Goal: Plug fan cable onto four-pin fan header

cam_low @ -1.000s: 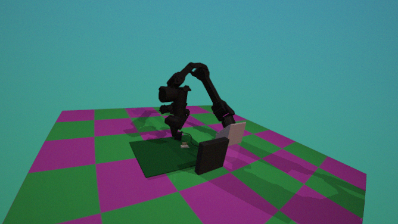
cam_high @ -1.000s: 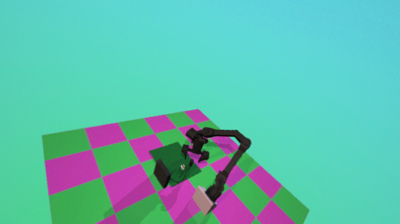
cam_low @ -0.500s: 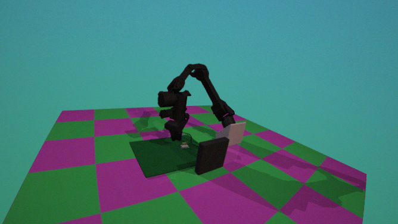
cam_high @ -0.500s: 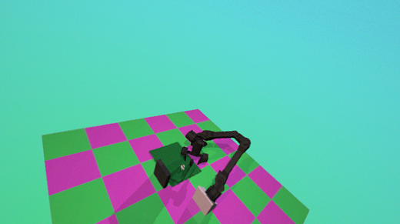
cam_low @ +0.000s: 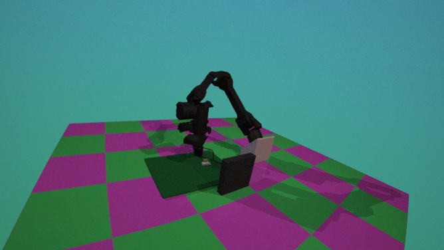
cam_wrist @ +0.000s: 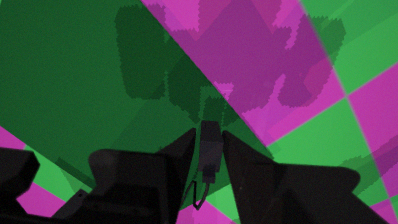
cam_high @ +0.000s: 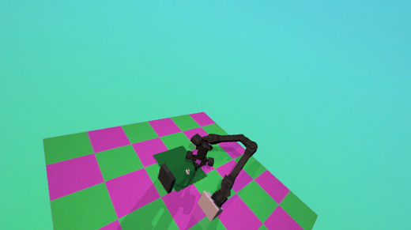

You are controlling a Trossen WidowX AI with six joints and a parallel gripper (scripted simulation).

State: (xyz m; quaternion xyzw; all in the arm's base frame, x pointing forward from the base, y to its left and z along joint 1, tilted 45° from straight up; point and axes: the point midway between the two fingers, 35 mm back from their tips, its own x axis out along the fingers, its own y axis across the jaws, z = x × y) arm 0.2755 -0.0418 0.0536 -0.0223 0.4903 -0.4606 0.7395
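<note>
Right now the pale four-pin header is 70 mm to the left of my gripper tip, 20 mm below it and 10 mm behind it. Round my gripper tip: dark green board 90 mm to the left, 60 mm ahead, 30 mm below; then black fan plug 10 mm behind, 10 mm above; then black fan 240 mm to the left, 40 mm above, 30 mm behind.
</note>
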